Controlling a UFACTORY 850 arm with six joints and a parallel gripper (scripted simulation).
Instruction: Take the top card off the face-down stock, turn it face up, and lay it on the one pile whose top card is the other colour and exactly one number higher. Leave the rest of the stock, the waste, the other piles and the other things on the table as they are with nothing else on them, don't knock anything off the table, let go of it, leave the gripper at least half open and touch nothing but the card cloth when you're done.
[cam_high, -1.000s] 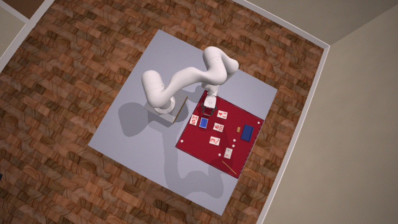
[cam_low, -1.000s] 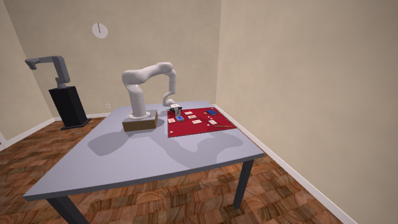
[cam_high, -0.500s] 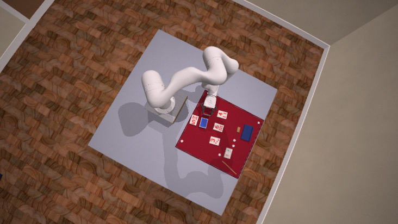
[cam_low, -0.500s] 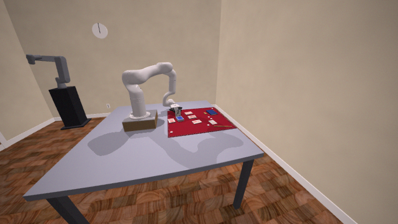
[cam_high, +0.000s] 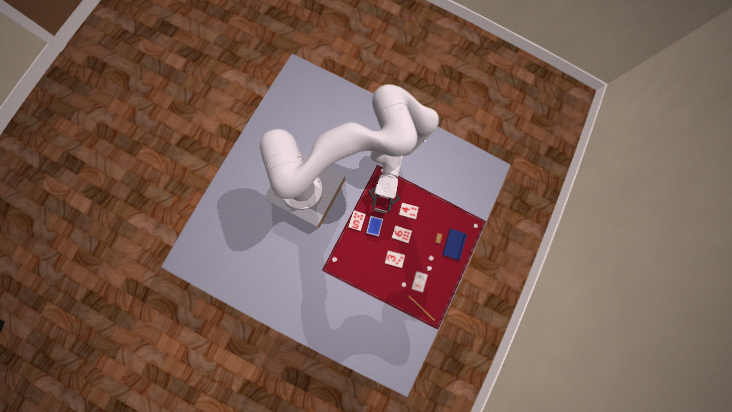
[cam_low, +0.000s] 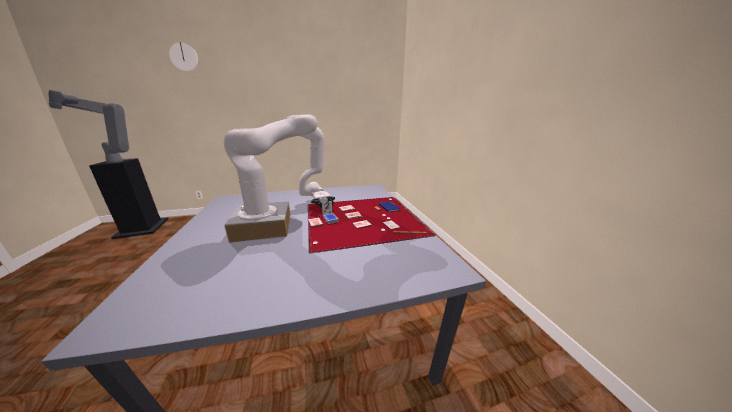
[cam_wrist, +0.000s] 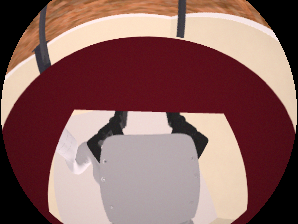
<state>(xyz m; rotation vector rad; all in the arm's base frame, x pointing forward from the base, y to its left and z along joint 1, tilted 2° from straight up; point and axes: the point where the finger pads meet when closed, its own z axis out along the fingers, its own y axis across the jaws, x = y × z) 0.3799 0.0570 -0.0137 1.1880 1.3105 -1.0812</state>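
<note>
My gripper is now 90 mm past the card, 100 mm to the left of it and 60 mm above it. Round my hand: pencil 360 mm ahead, 390 mm to the right, 70 mm below; red card cloth 190 mm ahead, 120 mm to the right, 90 mm below.
</note>
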